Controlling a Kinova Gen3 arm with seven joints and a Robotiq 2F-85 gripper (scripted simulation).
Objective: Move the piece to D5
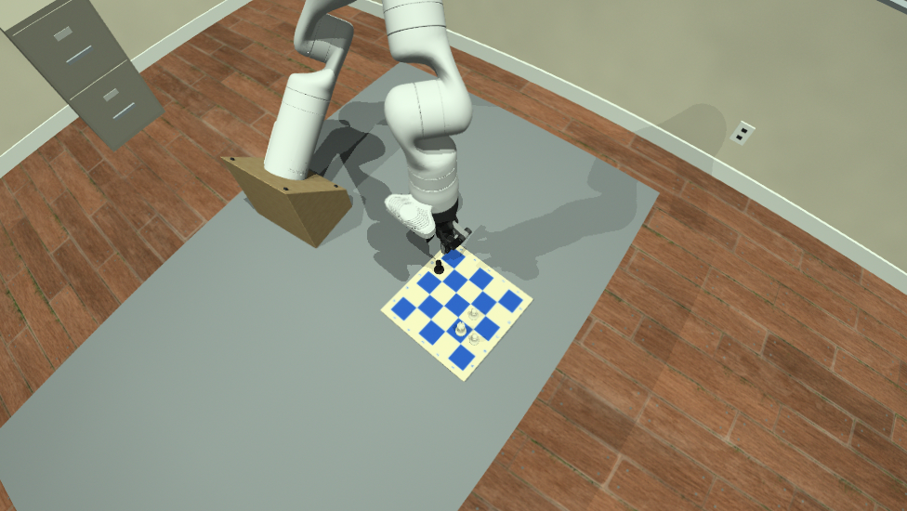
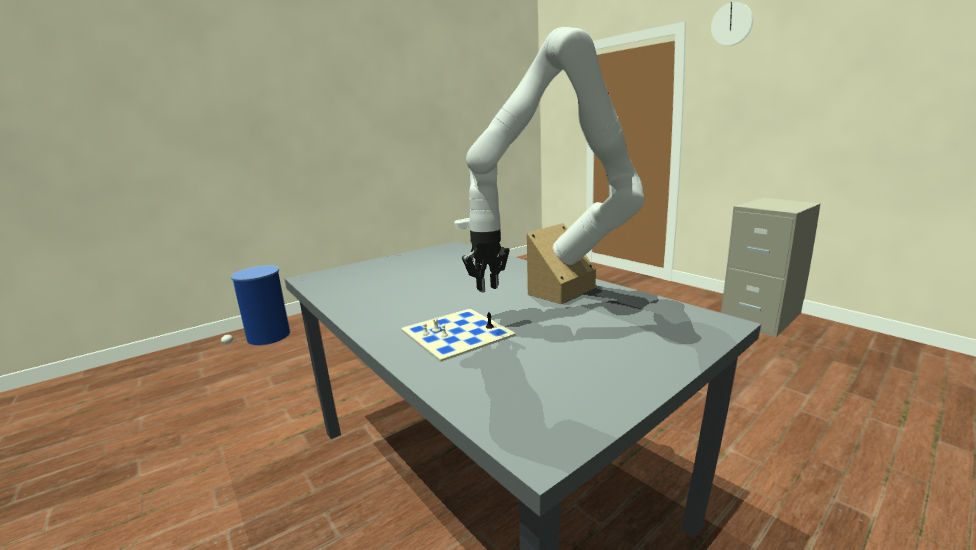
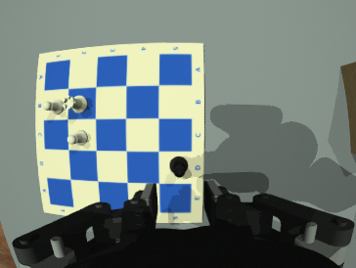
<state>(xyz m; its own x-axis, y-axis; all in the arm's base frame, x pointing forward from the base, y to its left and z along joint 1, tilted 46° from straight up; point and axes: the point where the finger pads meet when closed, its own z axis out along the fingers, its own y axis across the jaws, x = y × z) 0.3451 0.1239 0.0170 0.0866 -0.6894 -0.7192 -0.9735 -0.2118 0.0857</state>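
My gripper is now 100 mm above the black pawn. From my hand the other things lie so: chessboard (130 mm below, 80 mm ahead, 30 mm to the right).
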